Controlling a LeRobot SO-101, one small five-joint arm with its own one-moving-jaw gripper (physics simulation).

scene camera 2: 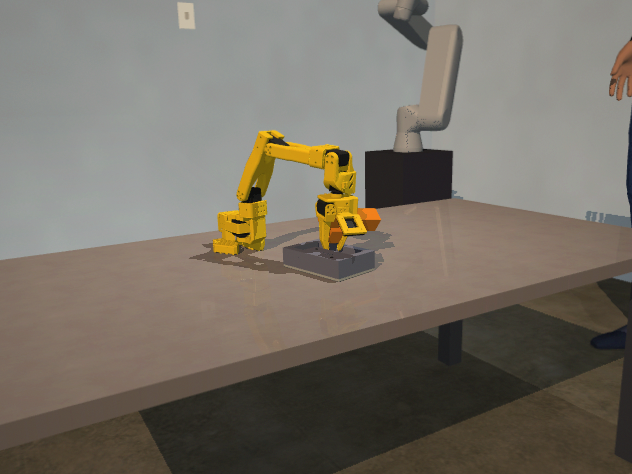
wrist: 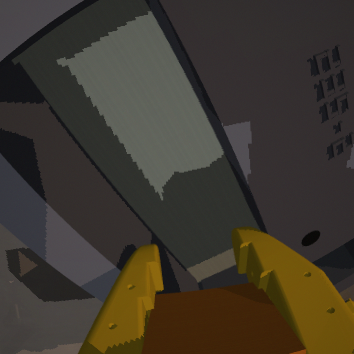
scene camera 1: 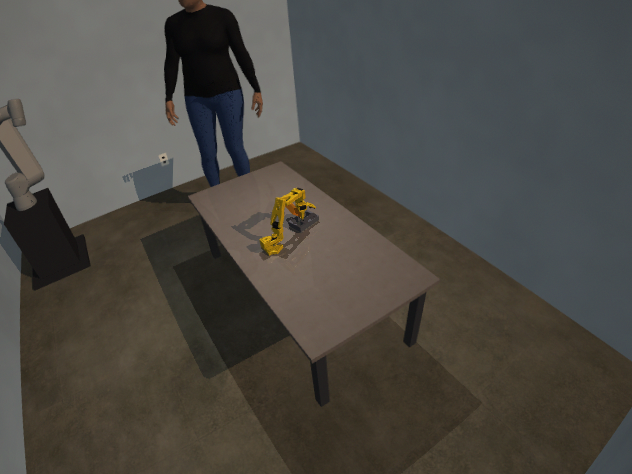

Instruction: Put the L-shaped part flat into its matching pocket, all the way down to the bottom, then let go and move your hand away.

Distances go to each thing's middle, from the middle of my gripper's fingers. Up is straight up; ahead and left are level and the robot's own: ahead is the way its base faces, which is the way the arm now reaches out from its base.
I see the grey pocket block (scene camera 2: pixel 309 257) 70 mm below my hand. From my hand the other things lie so: orange L-shaped part (wrist: pixel 242 311): 20 mm behind, 60 mm to the left, 10 mm below.
